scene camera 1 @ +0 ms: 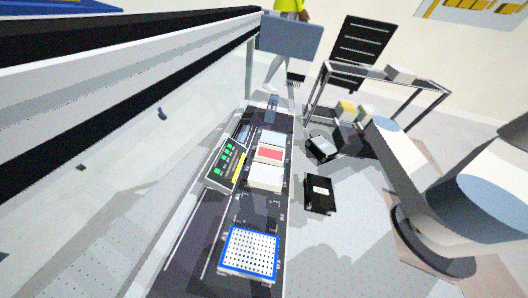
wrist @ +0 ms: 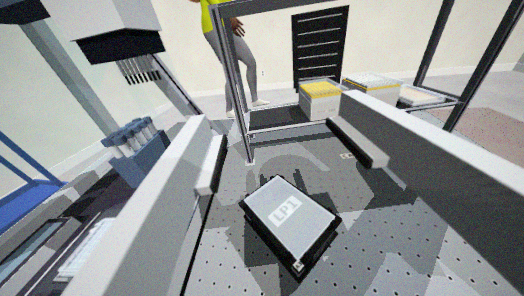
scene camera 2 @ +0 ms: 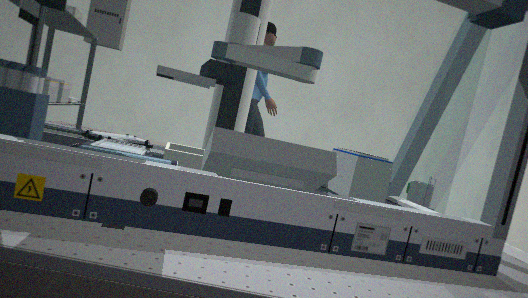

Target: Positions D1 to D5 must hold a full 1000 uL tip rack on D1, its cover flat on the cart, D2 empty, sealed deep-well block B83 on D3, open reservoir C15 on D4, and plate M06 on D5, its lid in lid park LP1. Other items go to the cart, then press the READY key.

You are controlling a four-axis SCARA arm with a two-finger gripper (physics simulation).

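Frame: origin at the arm's base, x right, y ahead, z up, level; metres.
Where they show: gripper, between the fingertips: (scene camera 1: 345, 121) (wrist: 274, 117) (scene camera 2: 156, 70).
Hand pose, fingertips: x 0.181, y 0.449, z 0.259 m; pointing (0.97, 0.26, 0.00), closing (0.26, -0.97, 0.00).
Each offset is from my fingertips to the top centre of the thing. "pt": to the spot under its first point.
My gripper (scene camera 2: 186, 76) (wrist: 274, 117) is shut as far as it goes, with nothing between its fingers, above and short of lid park LP1 {pt dx +0.040, dy +0.015, dz -0.189 m} (scene camera 1: 322, 146) (wrist: 290, 215). LP1 has a pale flat top; whether that is a lid I cannot tell. On the deck in scene camera 1, a blue-rimmed tip rack {dx -0.522, dy +0.175, dz -0.092 m} (scene camera 1: 250, 254) stands on D1. D2 (scene camera 1: 254, 207) holds no labware. A white block {dx -0.277, dy +0.217, dz -0.143 m} (scene camera 1: 266, 176) is on D3, a red-filled reservoir {dx -0.156, dy +0.242, dz -0.159 m} (scene camera 1: 270, 154) on D4 and a pale plate {dx -0.034, dy +0.264, dz -0.176 m} (scene camera 1: 273, 138) on D5. The key panel {pt dx -0.333, dy +0.352, dz -0.122 m} (scene camera 1: 226, 167) shows green lights.
The cart (scene camera 1: 327, 64) (wrist: 231, 75) carries two yellow-trimmed tip racks and a shallow tray {dx +0.414, dy -0.326, dz -0.130 m} (wrist: 422, 95) on its lower shelf, and a white box {dx +0.385, dy -0.199, dz +0.145 m} (scene camera 1: 400, 74) on top. A black stand (scene camera 1: 320, 192) is beside the deck. A blue tube rack {pt dx +0.118, dy +0.340, dz -0.112 m} (scene camera 1: 271, 107) (wrist: 142, 162) stands beyond D5.
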